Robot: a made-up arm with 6 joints.
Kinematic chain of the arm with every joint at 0, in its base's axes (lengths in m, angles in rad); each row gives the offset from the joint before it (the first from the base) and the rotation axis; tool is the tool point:
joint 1: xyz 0 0 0.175 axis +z
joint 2: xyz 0 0.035 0 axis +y
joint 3: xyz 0 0 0.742 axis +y
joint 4: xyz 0 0 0.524 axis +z
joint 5: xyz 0 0 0 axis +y
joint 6: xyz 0 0 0.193 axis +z
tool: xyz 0 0 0
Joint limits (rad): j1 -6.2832..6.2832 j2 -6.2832..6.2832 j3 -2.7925..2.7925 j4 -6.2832..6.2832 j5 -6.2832..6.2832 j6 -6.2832..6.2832
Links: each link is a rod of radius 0.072 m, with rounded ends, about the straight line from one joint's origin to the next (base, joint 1, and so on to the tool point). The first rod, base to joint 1, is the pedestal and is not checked.
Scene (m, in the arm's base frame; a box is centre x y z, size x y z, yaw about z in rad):
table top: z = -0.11
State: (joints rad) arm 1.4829 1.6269 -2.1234 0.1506 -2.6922 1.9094
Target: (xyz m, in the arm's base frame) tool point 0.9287 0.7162 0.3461
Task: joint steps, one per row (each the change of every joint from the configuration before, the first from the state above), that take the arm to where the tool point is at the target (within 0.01 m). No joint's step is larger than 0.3 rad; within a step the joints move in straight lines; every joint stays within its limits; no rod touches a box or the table.
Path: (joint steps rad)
1: -0.1324 0.0262 0.2676 0.0386 0.1876 0.0000
2: -0.1324 0.0262 0.2677 0.0386 0.1875 0.0000
3: -0.1324 0.0261 0.2676 0.0387 0.1876 0.0000
4: -0.1324 0.0262 0.2677 0.0386 0.1876 0.0000
5: -0.1324 0.0262 0.2676 0.0386 0.1875 0.0000
6: -0.1324 0.0262 0.2677 0.0386 0.1876 0.0000

